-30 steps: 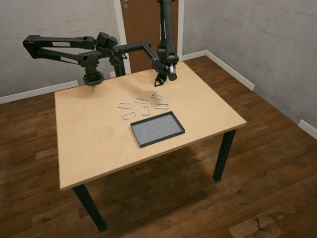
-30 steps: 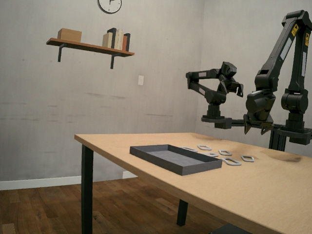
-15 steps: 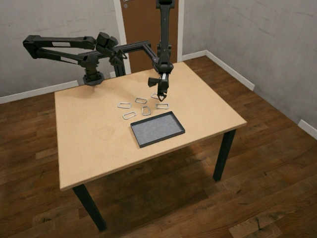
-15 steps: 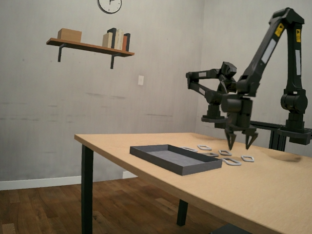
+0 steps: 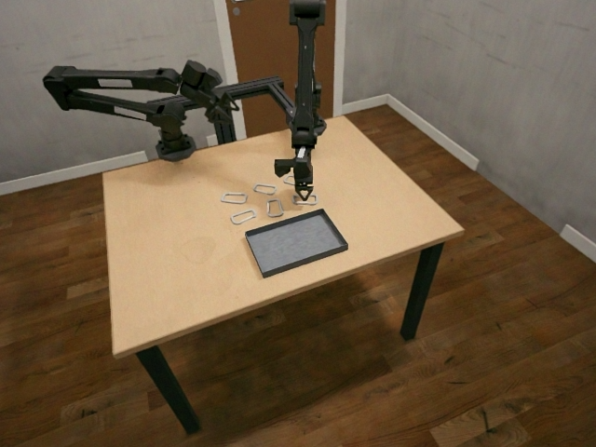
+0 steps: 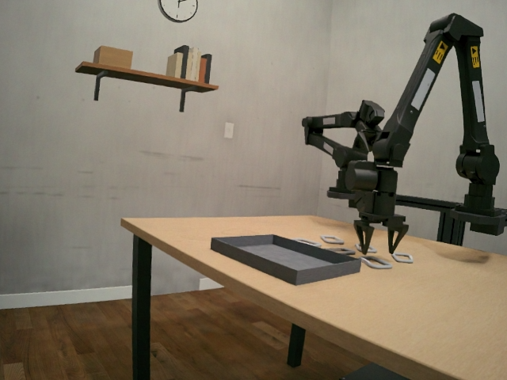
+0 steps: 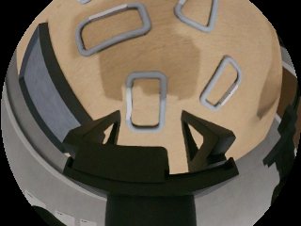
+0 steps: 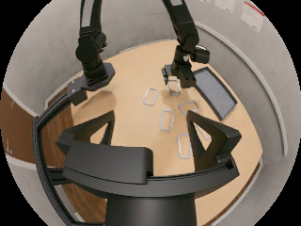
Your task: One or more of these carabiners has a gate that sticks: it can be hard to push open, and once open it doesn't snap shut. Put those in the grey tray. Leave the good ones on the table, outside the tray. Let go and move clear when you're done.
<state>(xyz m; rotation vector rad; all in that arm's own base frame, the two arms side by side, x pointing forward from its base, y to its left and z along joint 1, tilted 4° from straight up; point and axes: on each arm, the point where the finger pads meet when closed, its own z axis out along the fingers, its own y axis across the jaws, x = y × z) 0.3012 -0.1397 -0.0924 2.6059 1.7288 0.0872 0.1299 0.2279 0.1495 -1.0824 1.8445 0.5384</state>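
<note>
The grey tray is 22 cm ahead of my left hand, 9 cm to the right of it and 2 cm below it.
</note>
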